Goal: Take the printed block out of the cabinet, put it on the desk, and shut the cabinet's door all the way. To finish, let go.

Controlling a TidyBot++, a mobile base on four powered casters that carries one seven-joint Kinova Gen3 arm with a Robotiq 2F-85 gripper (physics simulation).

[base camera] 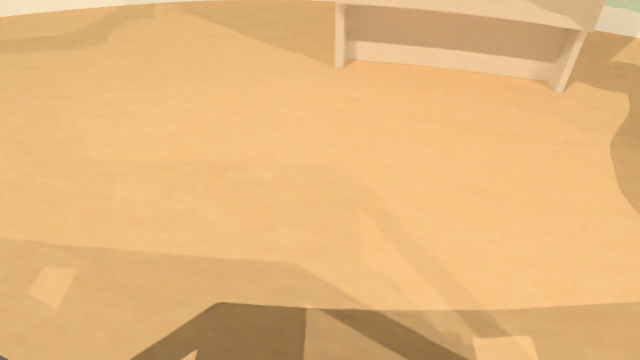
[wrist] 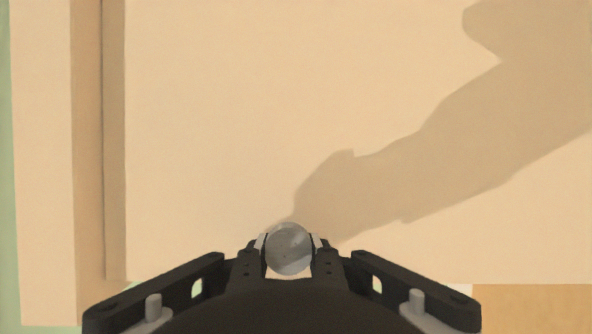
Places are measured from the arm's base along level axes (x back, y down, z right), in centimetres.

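Where they show: gripper, fingertip midpoint: [wrist: 288,245].
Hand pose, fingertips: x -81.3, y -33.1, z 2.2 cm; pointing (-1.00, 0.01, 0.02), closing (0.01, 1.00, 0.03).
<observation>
After its pixels a point has its place.
In the wrist view my gripper [wrist: 288,245] {x -81.3, y -33.1, z 2.2 cm} is shut on a round grey knob [wrist: 288,250] {x -78.3, y -33.1, z 2.9 cm}, with one finger pad on each side of it. The knob sits on the flat, pale cabinet door [wrist: 210,125] {x -80.4, y -39.3, z 11.3 cm}, low in the view. The door's left edge stands beside a narrow gap and the pale cabinet frame [wrist: 42,150] {x -78.6, y -49.4, z 8.8 cm}. In the base view the lower part of a pale piece of furniture [base camera: 465,60] {x -85.5, y 37.1, z 29.0 cm} shows at the top right; whether it is the cabinet or the desk I cannot tell. The printed block does not show in either view.
The wooden floor [base camera: 300,150] {x -53.9, y 39.7, z -5.6 cm} [wrist: 530,310] {x -124.0, y 39.7, z -29.4 cm} stretches in front of the base and shows at the wrist view's lower right. A shadow of the arm lies across the door. Green wall [wrist: 4,200] {x -141.6, y -132.1, z -3.6 cm} shows at the far left of the wrist view.
</observation>
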